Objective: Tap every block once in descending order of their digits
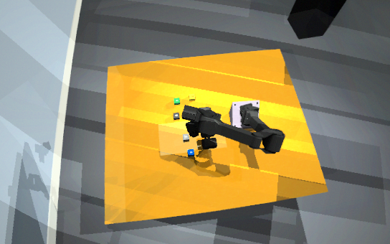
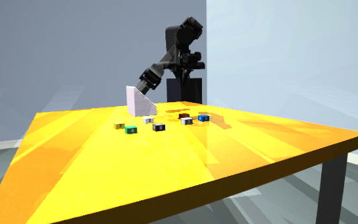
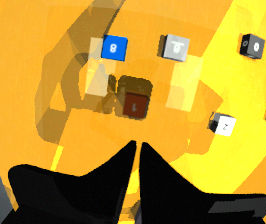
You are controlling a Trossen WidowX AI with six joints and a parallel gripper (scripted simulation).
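Now: the black block 180 mm to the right of my gripper tip, 120 mm below it and 110 mm ahead of it. Round my gripper tip: grey block: 120 mm below, 90 mm ahead, 50 mm to the right; then orange block: 120 mm below, 10 mm to the left; then blue block: 120 mm below, 80 mm ahead, 40 mm to the left.
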